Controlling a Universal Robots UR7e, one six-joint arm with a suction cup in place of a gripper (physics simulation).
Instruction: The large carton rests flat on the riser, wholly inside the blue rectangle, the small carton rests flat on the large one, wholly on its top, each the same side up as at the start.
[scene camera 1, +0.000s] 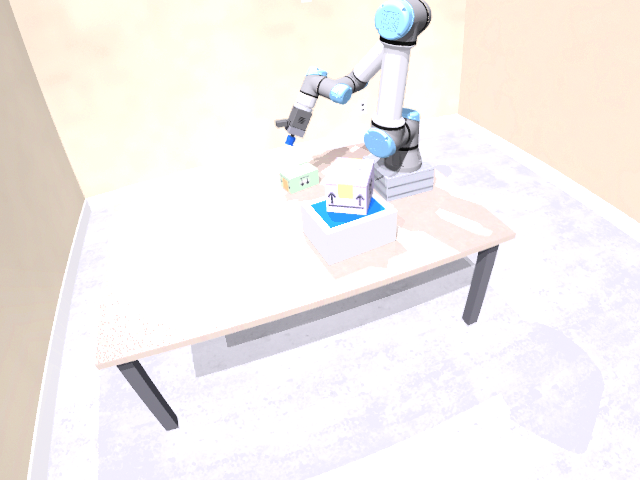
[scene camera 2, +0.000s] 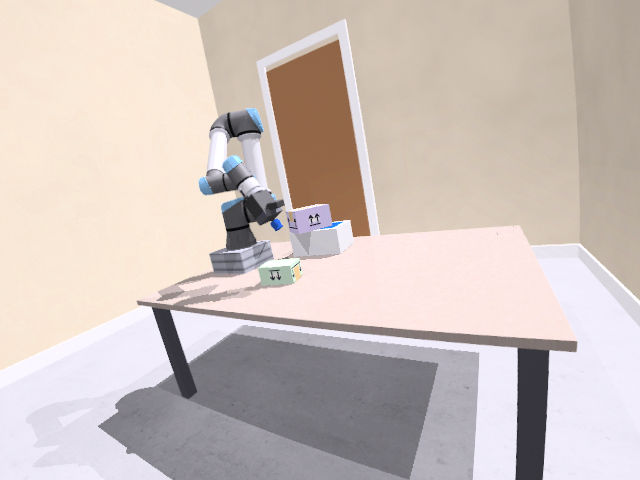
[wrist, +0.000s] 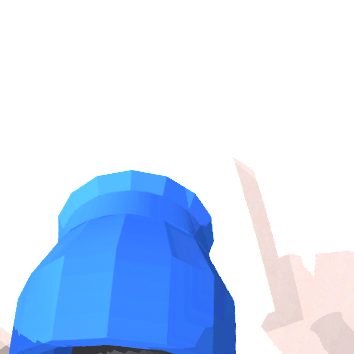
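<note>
The large pale purple carton (scene camera 1: 347, 194) (scene camera 2: 310, 218) rests on the white riser (scene camera 1: 351, 241) (scene camera 2: 315, 244), over part of the blue rectangle (scene camera 1: 336, 219) (scene camera 2: 336, 224); blue shows at its front and sides in scene camera 1. Its far edge is hidden, so I cannot tell if it is wholly inside. Its printed arrows point up. The small green carton (scene camera 1: 300, 178) (scene camera 2: 279, 272) lies on the table beside the riser, its arrows pointing down. My blue suction cup (scene camera 1: 289, 142) (scene camera 2: 277, 225) (wrist: 132, 200) hangs tilted in the air above the small carton's side, open and holding nothing.
The arm's base stands on a grey block (scene camera 1: 405, 181) (scene camera 2: 241, 257) beside the riser. The table (scene camera 1: 206, 289) (scene camera 2: 439, 289) extends away from the base. Pale table surface and shadows show in the wrist view, partly washed out. A door (scene camera 2: 315, 139) stands in the wall behind.
</note>
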